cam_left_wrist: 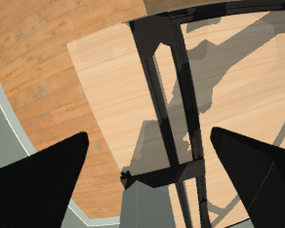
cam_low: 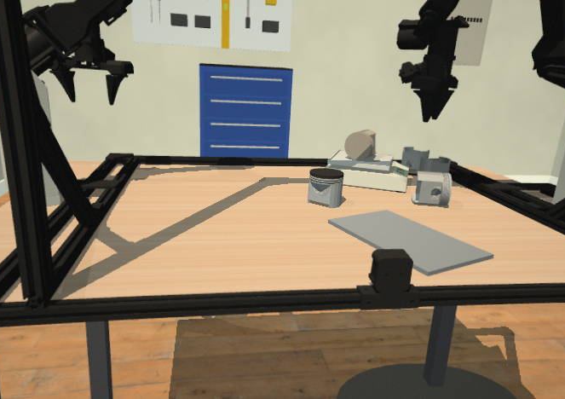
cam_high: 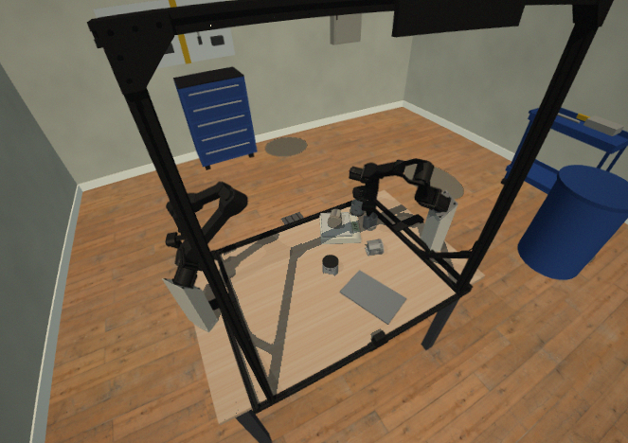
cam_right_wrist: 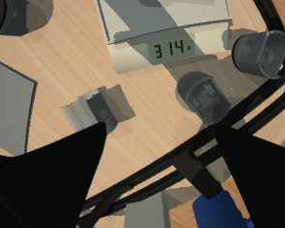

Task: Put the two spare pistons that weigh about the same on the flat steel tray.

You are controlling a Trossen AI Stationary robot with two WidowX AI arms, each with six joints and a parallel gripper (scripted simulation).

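My right gripper is now 14 cm to the right of the tan piston, 11 cm above it and 8 cm short of it. Round my right hand: white weighing scale: 17 cm below, 12 cm to the left, 9 cm ahead; then flat grey steel tray: 33 cm behind, 20 cm below, 15 cm to the left; then dark-topped piston: 26 cm to the left, 16 cm below, 13 cm behind.
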